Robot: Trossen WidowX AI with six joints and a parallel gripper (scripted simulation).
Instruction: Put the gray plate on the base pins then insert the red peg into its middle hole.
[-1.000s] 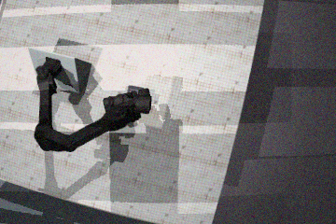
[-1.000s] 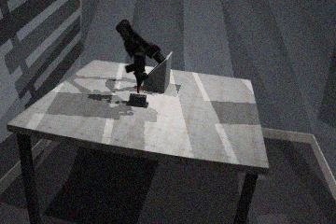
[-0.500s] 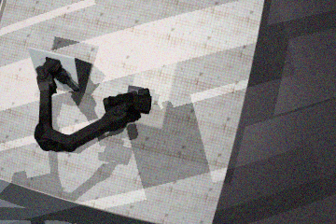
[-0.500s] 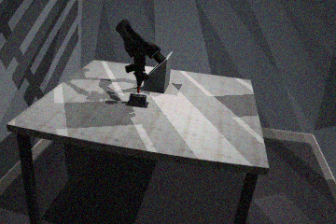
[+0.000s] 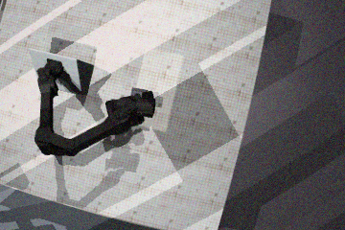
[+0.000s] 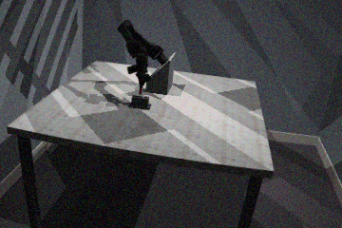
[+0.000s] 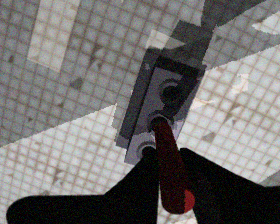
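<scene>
Now: gripper tip 70 mm above the gray plate. Round my gripper tip: red peg right at my gripper tip; then base 110 mm below.
</scene>
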